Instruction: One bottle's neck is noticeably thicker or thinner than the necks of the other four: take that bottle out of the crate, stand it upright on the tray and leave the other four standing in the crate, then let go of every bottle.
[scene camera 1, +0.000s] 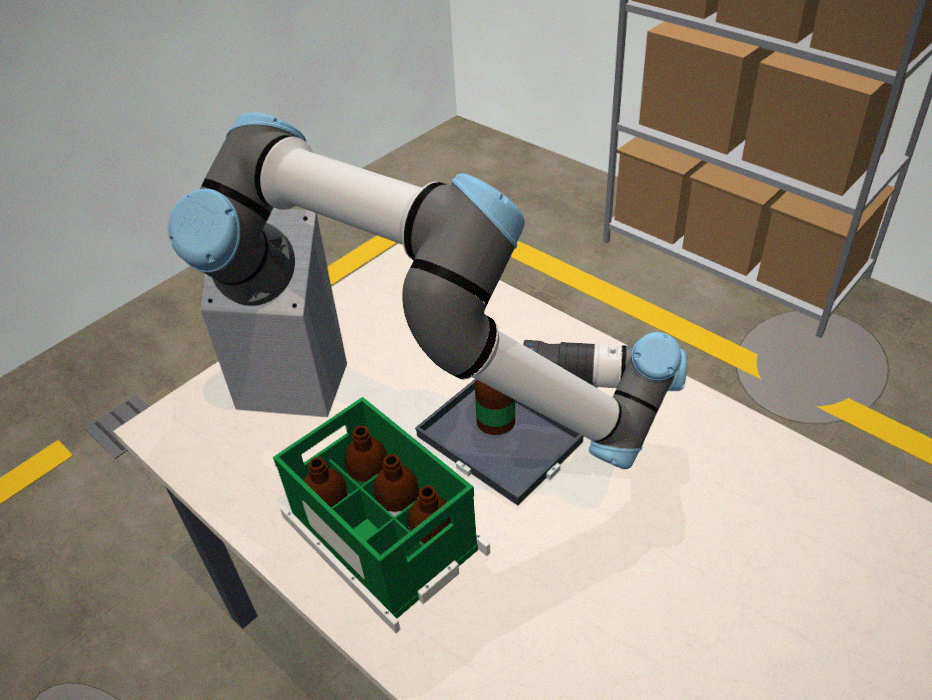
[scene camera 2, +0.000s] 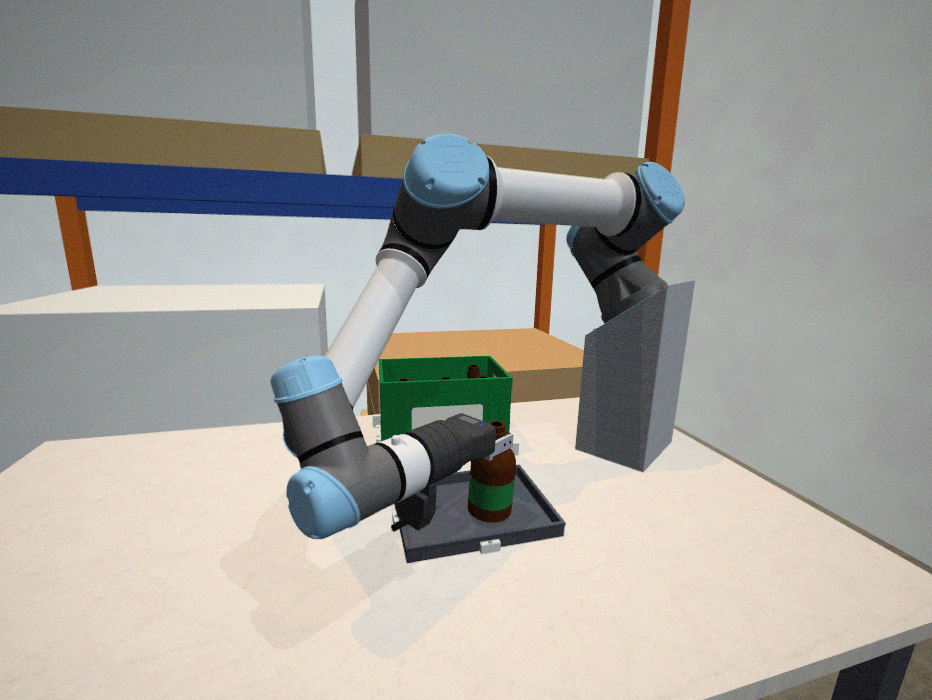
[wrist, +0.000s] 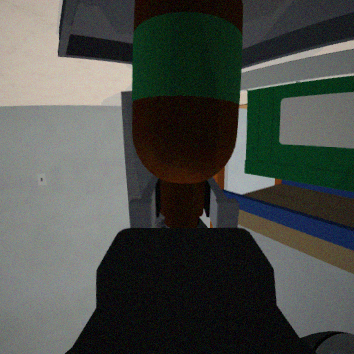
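Pixels of known places: gripper, fingertip midpoint: (scene camera 2: 501, 435) (wrist: 181, 187); arm's base, link origin: (scene camera 1: 254, 264) (scene camera 2: 637, 309).
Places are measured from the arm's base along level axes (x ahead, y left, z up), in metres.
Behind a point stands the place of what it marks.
Observation:
A brown bottle with a green label (scene camera 1: 495, 415) {x 0.446, y 0.047, z -0.246 m} (scene camera 2: 491, 493) {x 0.451, y 0.111, z -0.248 m} (wrist: 185, 60) {x 0.465, y 0.093, z -0.252 m} stands upright inside the dark tray (scene camera 1: 518, 493) {x 0.541, y -0.065, z -0.292 m} (scene camera 2: 452, 547) {x 0.531, y 0.129, z -0.303 m} (wrist: 97, 48) {x 0.351, y 0.143, z -0.301 m}. Its base is at or very close to the tray floor; contact is not certain. My gripper (scene camera 2: 501, 444) {x 0.415, y 0.080, z -0.170 m} (wrist: 181, 187) {x 0.415, y 0.080, z -0.170 m} lies sideways and is shut on its neck. In scene camera 1 the forearm hides the fingers and neck. The green crate (scene camera 1: 433, 561) {x 0.488, y -0.271, z -0.248 m} (scene camera 2: 444, 391) {x 0.399, y -0.139, z -0.165 m} (wrist: 262, 130) {x 0.293, y -0.102, z -0.218 m} holds the other bottles upright, among them bottles (scene camera 1: 323, 486) {x 0.279, y -0.252, z -0.192 m} (scene camera 1: 364, 458) {x 0.307, y -0.171, z -0.196 m} (scene camera 1: 395, 486) {x 0.385, y -0.202, z -0.194 m} (scene camera 1: 427, 516) {x 0.461, y -0.233, z -0.192 m} seen from above. A front compartment is empty.
White locating strips (scene camera 1: 339, 568) {x 0.340, y -0.327, z -0.288 m} edge the crate, and small clips (scene camera 1: 553, 470) {x 0.575, y 0.014, z -0.302 m} (scene camera 2: 490, 545) {x 0.479, y 0.151, z -0.304 m} sit at the tray's sides. The grey robot pedestal (scene camera 1: 263, 361) {x 0.023, y -0.066, z -0.173 m} (scene camera 2: 625, 399) {x 0.088, y 0.061, z -0.172 m} stands behind crate and tray. A shelf rack (scene camera 1: 614, 173) with cartons is beyond the table.

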